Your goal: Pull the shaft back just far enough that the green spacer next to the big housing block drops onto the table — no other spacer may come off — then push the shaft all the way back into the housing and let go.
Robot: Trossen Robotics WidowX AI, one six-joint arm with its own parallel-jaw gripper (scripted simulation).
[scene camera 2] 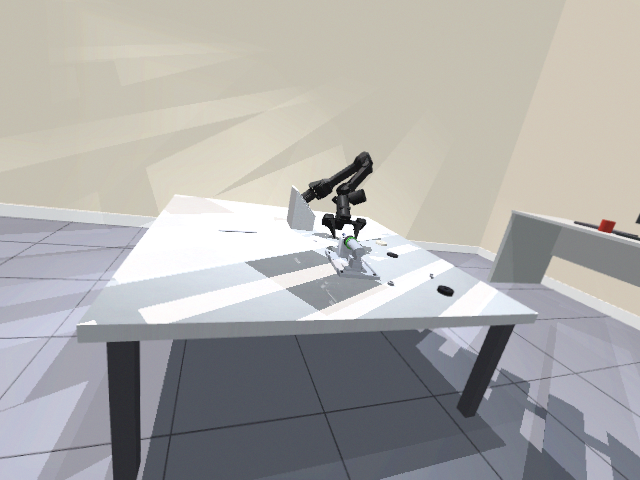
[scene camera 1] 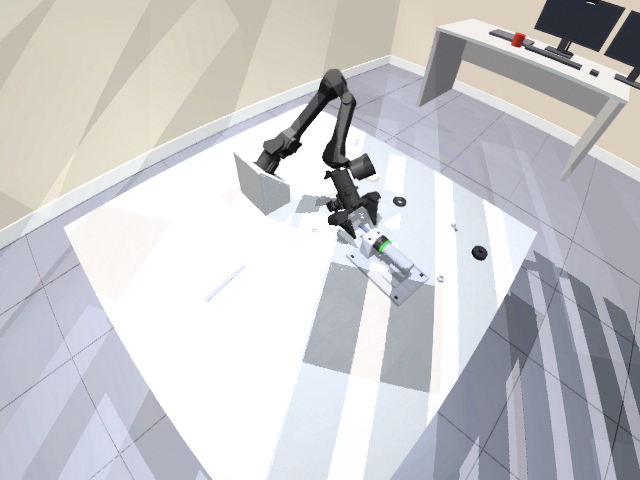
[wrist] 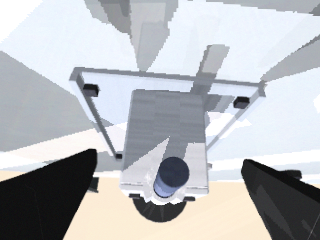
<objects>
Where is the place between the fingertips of my gripper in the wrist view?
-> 171, 161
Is my gripper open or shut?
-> Open.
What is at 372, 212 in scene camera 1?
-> My gripper.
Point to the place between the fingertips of my gripper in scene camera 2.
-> At 345, 239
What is my gripper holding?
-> Nothing.
</objects>
